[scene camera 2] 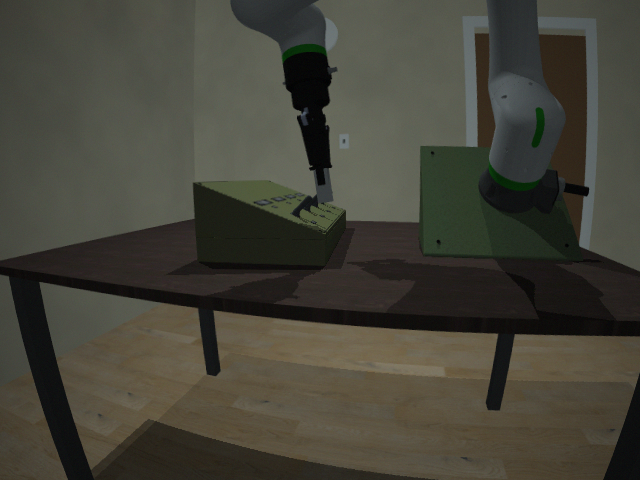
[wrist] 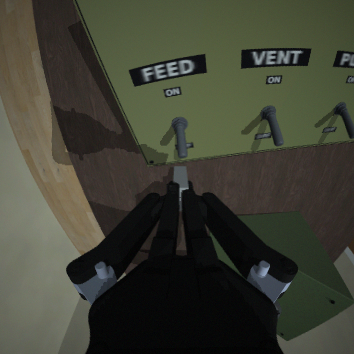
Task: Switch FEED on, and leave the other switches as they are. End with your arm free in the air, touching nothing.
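Pixels of known places: gripper, fingertip midpoint: (scene camera 2: 325,202) (wrist: 179,175); arm's base, origin of the base link: (scene camera 2: 508,189).
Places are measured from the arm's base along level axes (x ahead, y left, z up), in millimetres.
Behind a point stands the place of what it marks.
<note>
The FEED switch (wrist: 181,137) @(z -29, x 430, y 252 mm) is a grey lever on the sloped olive panel box (scene camera 2: 258,237) @(z -89, x 479, y 338 mm) (wrist: 225,30) @(z -17, x 548, y 217 mm). In the wrist view it points down, away from its ON label, toward the panel's lower edge. The VENT switch (wrist: 272,126) @(z -30, x 456, y 141 mm) and a third switch (wrist: 345,120) @(z -33, x 483, y 25 mm) to its right also point down. My gripper (scene camera 2: 324,200) @(z -27, x 377, y 251 mm) (wrist: 179,175) @(z -27, x 377, y 251 mm) is shut and empty. In the wrist view its fingertips are just below the tip of the FEED lever, in line with it. In the scene view they are close by the levers; whether they touch cannot be told.
The box stands on a dark wooden table (scene camera 2: 382,304) @(z -141, x 216, y 467 mm). A green wedge-shaped block (scene camera 2: 449,206) @(z -42, x 143, y 64 mm) (wrist: 310,300) @(z 68, x 152, y -47 mm) stands to the right, with the arm's grey elbow part (scene camera 2: 522,134) @(z 108, x 5, y 190 mm) in front of it. A wall and a brown door (scene camera 2: 563,77) are behind.
</note>
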